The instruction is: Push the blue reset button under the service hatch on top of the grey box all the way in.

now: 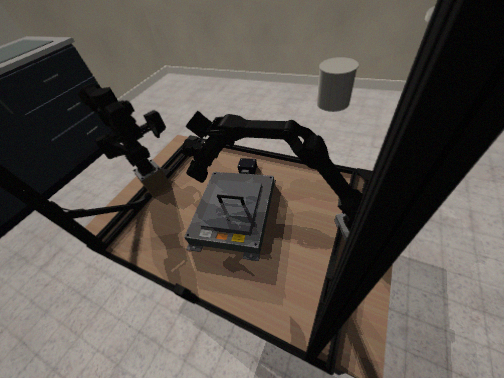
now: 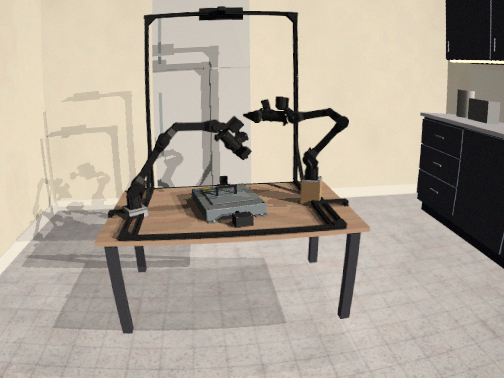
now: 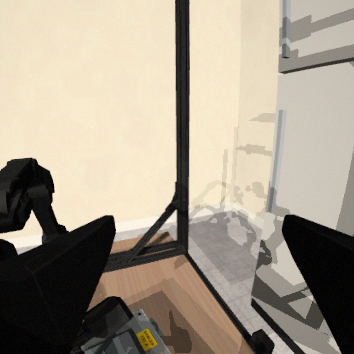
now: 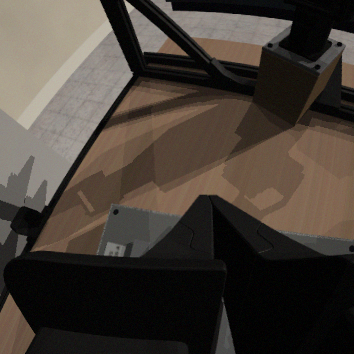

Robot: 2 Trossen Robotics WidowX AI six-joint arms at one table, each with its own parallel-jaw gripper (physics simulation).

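Observation:
The grey box (image 1: 213,229) (image 2: 228,208) (image 3: 121,338) (image 4: 130,225) sits mid-table. Its service hatch (image 1: 233,217) lies flat on top, with a black handle (image 1: 229,198) (image 2: 226,186) standing up from it. The blue button is hidden. My right gripper (image 1: 196,174) (image 2: 244,153) (image 4: 206,203) is shut and empty. It hangs in the air above the box's far left corner, well clear of the handle. My left gripper (image 2: 248,115) (image 3: 199,223) is open and empty. It is held high above the table and points level, away from the box.
A small black block (image 1: 247,165) (image 2: 242,218) stands beside the box. The left arm's wooden base block (image 1: 154,181) (image 2: 310,191) (image 4: 291,84) stands at the table edge. A black frame (image 1: 393,169) (image 2: 295,94) (image 3: 182,123) surrounds the table. A grey bin (image 1: 337,84) and a drawer cabinet (image 2: 430,161) stand on the floor.

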